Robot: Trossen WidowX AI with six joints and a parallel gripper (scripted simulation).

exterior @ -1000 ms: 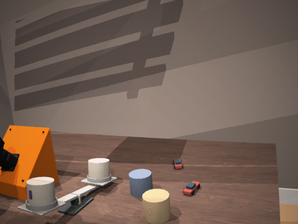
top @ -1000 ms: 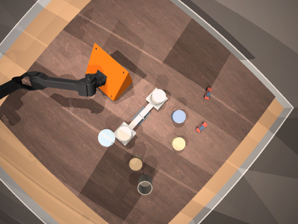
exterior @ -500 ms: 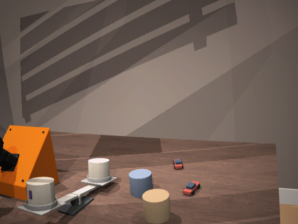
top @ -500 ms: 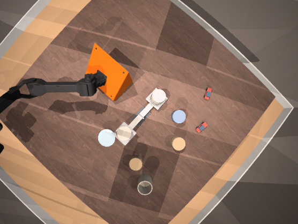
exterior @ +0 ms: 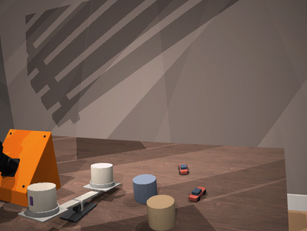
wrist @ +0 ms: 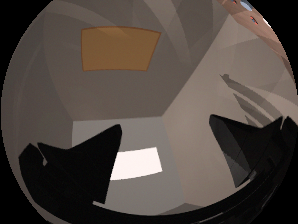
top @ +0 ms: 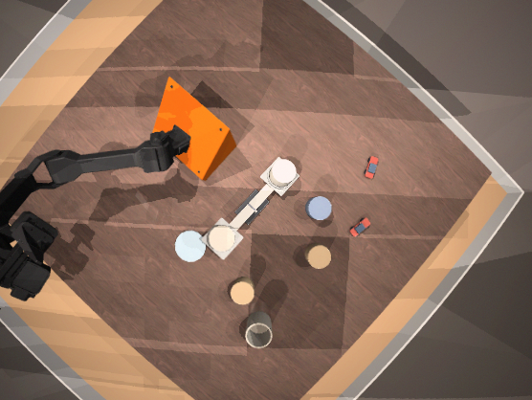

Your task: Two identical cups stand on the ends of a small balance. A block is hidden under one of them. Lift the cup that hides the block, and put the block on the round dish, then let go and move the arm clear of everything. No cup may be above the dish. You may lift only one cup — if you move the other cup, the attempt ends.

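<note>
Right now my gripper tip is 18 cm short of the grey block, 40 cm to the right of it and 52 cm above it. The rest, counted from my gripper tip: blue cylinder (34 cm ahead, 41 cm to the left, 52 cm below); then round dish (9 cm ahead, 5 cm to the left, 56 cm below).
</note>
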